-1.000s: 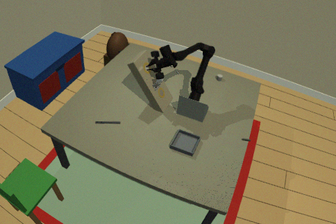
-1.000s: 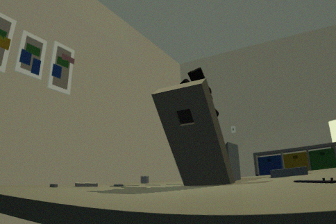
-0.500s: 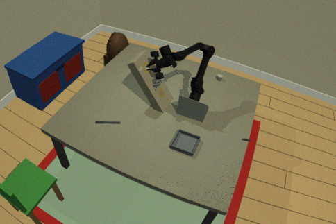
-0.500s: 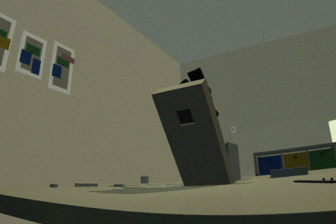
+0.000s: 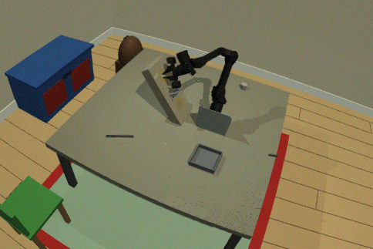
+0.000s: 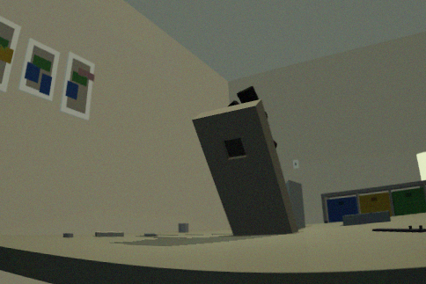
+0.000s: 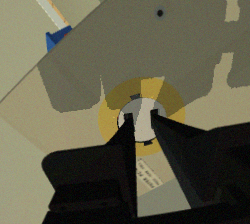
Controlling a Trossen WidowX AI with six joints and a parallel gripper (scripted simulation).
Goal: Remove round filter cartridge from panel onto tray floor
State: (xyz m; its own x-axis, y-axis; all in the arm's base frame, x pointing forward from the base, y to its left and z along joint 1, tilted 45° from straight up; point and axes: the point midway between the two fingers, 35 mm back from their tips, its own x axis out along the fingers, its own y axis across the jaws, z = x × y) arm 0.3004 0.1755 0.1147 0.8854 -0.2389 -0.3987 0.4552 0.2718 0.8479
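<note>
Right now my gripper tip is 10 mm short of the white round filter cartridge and 10 mm above it. From my gripper tip the other things lie so: small dark piece 790 mm behind, 250 mm below, 30 mm to the right; tan service panel 80 mm below, 30 mm behind; grey tray 450 mm behind, 250 mm below, 220 mm to the left.
</note>
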